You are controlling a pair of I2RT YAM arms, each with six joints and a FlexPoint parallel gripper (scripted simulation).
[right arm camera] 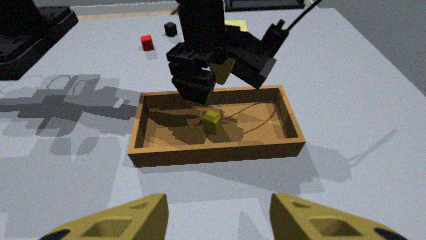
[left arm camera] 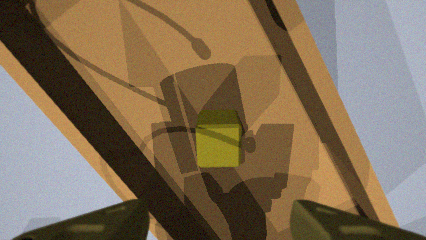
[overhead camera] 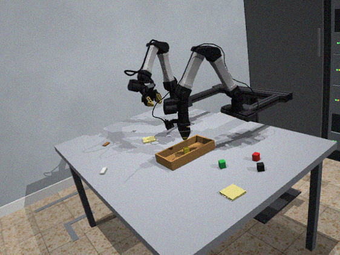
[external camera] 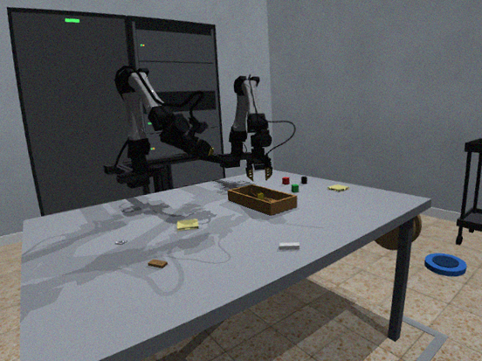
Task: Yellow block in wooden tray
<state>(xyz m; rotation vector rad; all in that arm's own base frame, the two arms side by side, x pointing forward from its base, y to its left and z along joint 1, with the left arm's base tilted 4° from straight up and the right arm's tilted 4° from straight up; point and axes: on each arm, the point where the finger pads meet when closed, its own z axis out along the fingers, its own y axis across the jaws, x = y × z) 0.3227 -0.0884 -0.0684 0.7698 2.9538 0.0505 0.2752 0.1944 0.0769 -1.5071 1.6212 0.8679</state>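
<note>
My left gripper is now 9 cm above the yellow block. Also, from my left hand: green block: 1 cm behind, 25 cm to the left, 10 cm below; then wooden tray: 10 cm below; then red block: 16 cm behind, 35 cm to the left, 10 cm below.
</note>
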